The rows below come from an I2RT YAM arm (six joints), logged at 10 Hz.
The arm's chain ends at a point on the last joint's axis. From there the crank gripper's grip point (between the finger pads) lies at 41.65 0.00 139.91 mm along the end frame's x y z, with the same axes.
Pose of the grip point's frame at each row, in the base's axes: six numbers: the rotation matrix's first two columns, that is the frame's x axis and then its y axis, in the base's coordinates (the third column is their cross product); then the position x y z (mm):
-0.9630 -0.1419 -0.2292 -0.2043 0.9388 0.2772 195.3 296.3 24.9
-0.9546 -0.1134 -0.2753 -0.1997 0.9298 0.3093 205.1 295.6 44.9
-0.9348 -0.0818 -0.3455 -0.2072 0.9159 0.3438 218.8 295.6 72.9
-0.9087 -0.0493 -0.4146 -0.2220 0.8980 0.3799 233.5 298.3 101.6
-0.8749 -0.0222 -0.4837 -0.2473 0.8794 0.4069 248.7 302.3 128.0
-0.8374 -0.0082 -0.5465 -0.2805 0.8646 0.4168 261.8 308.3 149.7
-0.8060 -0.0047 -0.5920 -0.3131 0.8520 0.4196 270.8 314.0 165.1
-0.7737 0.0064 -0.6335 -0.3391 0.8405 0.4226 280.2 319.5 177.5
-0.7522 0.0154 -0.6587 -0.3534 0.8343 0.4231 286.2 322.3 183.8
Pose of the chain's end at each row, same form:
-0.9630 -0.1419 -0.2292 -0.2043 0.9388 0.2772 210.8 258.3 165.0
-0.9546 -0.1134 -0.2753 -0.1997 0.9298 0.3093 214.0 251.3 183.7
-0.9348 -0.0818 -0.3455 -0.2072 0.9159 0.3438 217.4 244.0 209.5
-0.9087 -0.0493 -0.4146 -0.2220 0.8980 0.3799 221.9 239.2 234.6
-0.8749 -0.0222 -0.4837 -0.2473 0.8794 0.4069 226.9 236.7 256.6
-0.8374 -0.0082 -0.5465 -0.2805 0.8646 0.4168 231.0 238.4 274.1
-0.8060 -0.0047 -0.5920 -0.3131 0.8520 0.4196 234.1 240.9 286.0
-0.7737 0.0064 -0.6335 -0.3391 0.8405 0.4226 237.6 243.4 294.6
-0.7522 0.0154 -0.6587 -0.3534 0.8343 0.4231 239.7 244.6 298.3

